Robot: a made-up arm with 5 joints.
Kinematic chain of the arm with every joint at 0, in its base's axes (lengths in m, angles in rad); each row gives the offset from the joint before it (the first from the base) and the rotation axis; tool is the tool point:
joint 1: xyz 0 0 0.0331 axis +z
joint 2: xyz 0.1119 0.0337 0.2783 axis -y
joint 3: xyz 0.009 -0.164 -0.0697 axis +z
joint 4: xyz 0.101 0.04 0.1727 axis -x
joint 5: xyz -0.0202 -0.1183 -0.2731 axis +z
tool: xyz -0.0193 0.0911 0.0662
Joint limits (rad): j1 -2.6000..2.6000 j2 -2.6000..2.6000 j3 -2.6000..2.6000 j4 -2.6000..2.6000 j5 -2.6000..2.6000
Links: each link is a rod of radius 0.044 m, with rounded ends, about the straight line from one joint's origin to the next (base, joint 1, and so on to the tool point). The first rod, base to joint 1, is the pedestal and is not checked.
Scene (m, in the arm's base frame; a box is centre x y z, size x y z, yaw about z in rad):
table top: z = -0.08
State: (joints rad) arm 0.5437 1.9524 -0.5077 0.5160 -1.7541
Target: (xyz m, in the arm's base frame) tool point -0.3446 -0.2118 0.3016
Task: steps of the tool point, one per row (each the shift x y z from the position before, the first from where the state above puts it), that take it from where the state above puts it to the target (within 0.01 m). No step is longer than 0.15 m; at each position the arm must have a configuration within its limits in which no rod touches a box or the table.
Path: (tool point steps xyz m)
1: -0.0090 0.0047 0.0116
2: -0.0280 -0.0010 0.0275
3: -0.0508 -0.0073 0.0347
4: -0.0749 -0.0107 0.0301
5: -0.0953 -0.0080 0.0137
6: -0.1064 0.0004 -0.0119
7: -0.1040 0.0123 -0.0415
8: -0.0873 0.0231 -0.0688
9: -0.0591 0.0288 -0.0884

